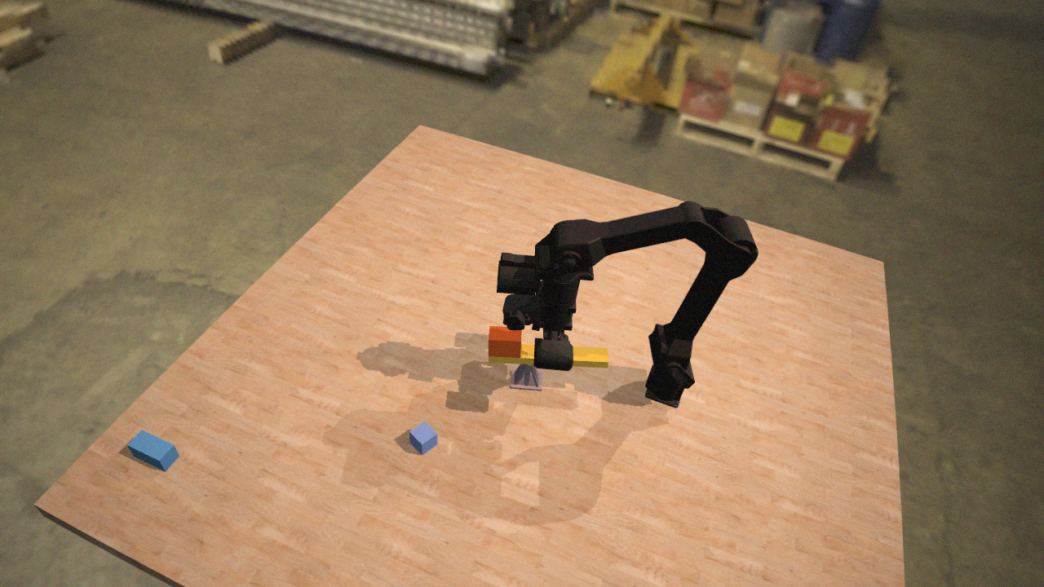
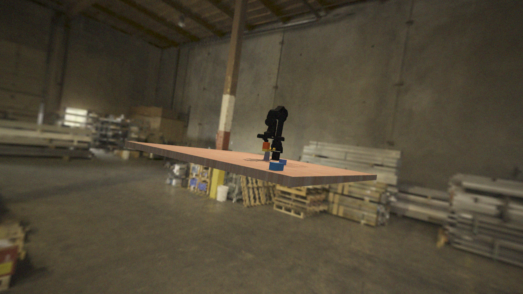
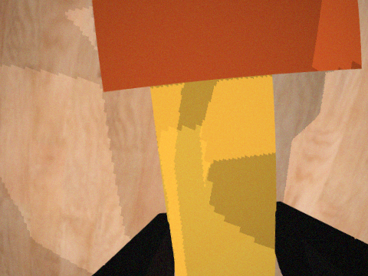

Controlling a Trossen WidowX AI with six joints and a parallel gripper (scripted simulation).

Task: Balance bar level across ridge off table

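My gripper tip is 30 mm short of the grey ridge, 10 mm to the right of it and 40 mm above it. From my gripper tip the other things lie so: small light-blue cube (140 mm ahead, 210 mm to the left, 60 mm below).
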